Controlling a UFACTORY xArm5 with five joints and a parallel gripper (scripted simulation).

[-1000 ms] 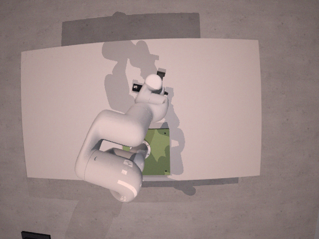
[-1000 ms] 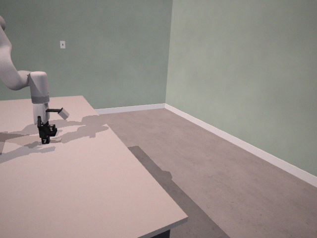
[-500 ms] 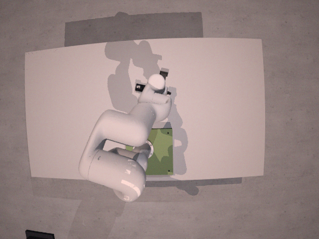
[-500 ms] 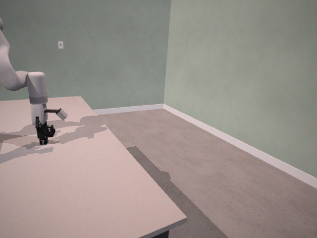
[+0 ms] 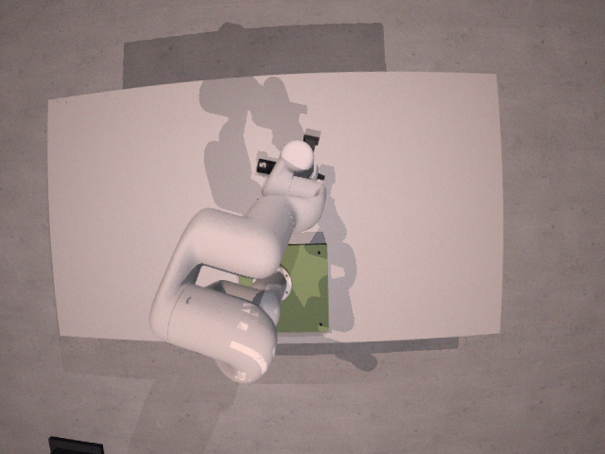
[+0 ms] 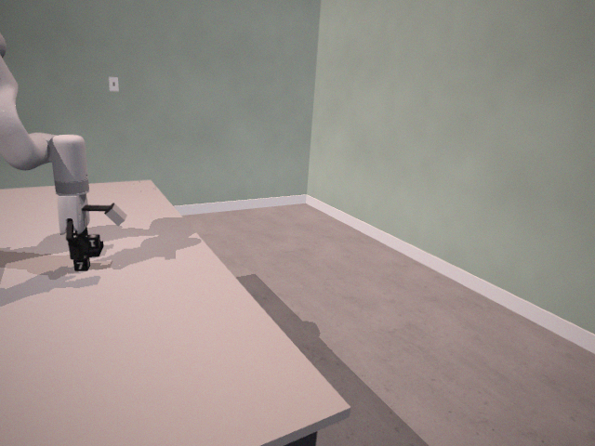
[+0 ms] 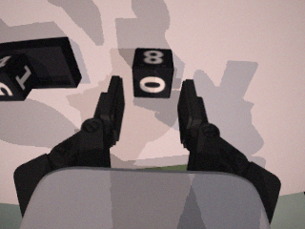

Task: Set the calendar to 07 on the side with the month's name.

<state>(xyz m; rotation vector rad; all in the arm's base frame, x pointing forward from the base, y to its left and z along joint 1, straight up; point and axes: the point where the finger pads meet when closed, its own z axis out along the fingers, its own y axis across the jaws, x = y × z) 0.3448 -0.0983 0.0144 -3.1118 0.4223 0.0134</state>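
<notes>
Right now my hand is 40 mm above the black cube. The rest, counted from my hand: black calendar tray: 110 mm to the left, 50 mm below, 30 mm ahead.
</notes>
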